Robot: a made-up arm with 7 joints.
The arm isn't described. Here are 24 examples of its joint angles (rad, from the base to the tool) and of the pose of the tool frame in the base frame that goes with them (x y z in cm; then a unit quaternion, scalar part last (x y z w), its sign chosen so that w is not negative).
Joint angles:
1: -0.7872 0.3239 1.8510 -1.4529 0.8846 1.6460 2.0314
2: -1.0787 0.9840 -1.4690 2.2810 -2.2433 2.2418 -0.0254
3: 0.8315 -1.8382 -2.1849 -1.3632 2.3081 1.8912 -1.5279
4: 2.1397 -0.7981 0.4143 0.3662 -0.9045 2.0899 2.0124
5: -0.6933 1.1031 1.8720 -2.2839 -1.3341 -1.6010 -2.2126
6: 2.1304 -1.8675 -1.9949 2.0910 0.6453 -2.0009 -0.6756
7: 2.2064 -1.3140 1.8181 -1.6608 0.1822 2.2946 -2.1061
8: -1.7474 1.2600 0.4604 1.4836 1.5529 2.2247 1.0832
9: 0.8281 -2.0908 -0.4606 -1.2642 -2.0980 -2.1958 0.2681
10: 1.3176 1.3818 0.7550 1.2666 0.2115 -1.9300 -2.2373
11: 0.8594 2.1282 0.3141 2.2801 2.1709 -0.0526 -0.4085
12: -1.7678 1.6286 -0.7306 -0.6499 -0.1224 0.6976 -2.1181
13: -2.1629 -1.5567 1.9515 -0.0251 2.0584 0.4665 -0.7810
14: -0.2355 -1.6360 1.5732 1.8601 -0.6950 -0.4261 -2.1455
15: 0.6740 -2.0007 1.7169 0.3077 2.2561 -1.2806 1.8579
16: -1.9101 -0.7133 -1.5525 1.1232 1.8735 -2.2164 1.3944
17: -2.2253 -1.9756 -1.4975 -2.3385 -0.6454 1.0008 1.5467
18: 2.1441 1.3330 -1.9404 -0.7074 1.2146 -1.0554 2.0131
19: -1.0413 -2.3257 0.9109 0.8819 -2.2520 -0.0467 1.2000
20: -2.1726 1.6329 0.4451 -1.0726 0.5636 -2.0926 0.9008
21: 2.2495 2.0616 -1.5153 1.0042 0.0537 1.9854 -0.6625
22: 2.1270 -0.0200 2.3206 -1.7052 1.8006 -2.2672 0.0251
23: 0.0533 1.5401 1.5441 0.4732 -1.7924 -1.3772 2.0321
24: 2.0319 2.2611 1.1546 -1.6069 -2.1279 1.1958 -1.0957
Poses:
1: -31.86 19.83 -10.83 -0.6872 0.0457 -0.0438 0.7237
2: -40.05 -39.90 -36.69 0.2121 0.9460 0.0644 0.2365
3: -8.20 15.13 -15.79 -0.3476 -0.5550 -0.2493 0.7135
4: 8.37 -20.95 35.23 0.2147 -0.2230 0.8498 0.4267
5: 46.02 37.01 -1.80 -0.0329 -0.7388 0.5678 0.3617
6: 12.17 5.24 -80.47 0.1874 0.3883 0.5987 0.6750
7: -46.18 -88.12 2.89 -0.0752 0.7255 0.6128 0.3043
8: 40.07 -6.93 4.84 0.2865 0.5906 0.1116 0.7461
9: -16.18 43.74 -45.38 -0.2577 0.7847 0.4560 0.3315
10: 0.36 -67.02 -6.78 -0.2505 -0.4796 -0.6629 0.5175
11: 37.24 -38.10 11.69 0.0110 -0.2006 -0.2267 0.9530
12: 22.10 -57.11 2.79 -0.0117 0.8623 0.4193 0.2836
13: -48.49 -2.37 33.65 0.3959 0.4195 -0.3964 0.7142
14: 6.35 81.77 -35.58 -0.0392 -0.2227 0.9103 0.3467
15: -48.89 9.45 -49.22 0.2585 -0.1016 -0.3491 0.8950
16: -70.85 -38.38 11.11 -0.2394 -0.8084 -0.0566 0.5347
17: 3.16 -79.04 33.46 0.6345 -0.4000 0.1860 0.6347
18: 28.92 65.83 79.63 -0.6651 0.1546 0.7069 0.1846
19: 18.08 72.70 45.88 -0.7117 0.1729 -0.6383 0.2370
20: 43.87 4.30 69.17 0.1005 -0.3485 0.9143 0.1804
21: 52.84 64.38 10.38 -0.1615 -0.1149 0.7880 0.5829
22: -59.56 -52.55 32.37 0.4065 0.4438 -0.5148 0.6105
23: 41.92 -47.94 7.17 -0.2673 -0.5306 0.6995 0.3971
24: 70.23 -58.74 -14.28 0.2390 -0.1896 -0.0783 0.9491
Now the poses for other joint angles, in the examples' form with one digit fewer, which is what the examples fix.
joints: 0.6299 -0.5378 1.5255 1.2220 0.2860 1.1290 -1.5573
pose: -32.7 -66.3 -10.2 -0.428 -0.128 -0.285 0.848
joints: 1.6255 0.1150 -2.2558 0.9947 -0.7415 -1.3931 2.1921
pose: -22.0 31.4 20.0 0.562 -0.763 -0.286 0.141
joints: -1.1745 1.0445 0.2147 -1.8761 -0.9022 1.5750 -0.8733
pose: 63.0 23.2 23.2 -0.869 -0.200 0.293 0.345
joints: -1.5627 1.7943 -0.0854 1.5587 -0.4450 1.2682 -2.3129
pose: 28.7 -16.9 64.5 -0.791 0.447 0.049 0.415
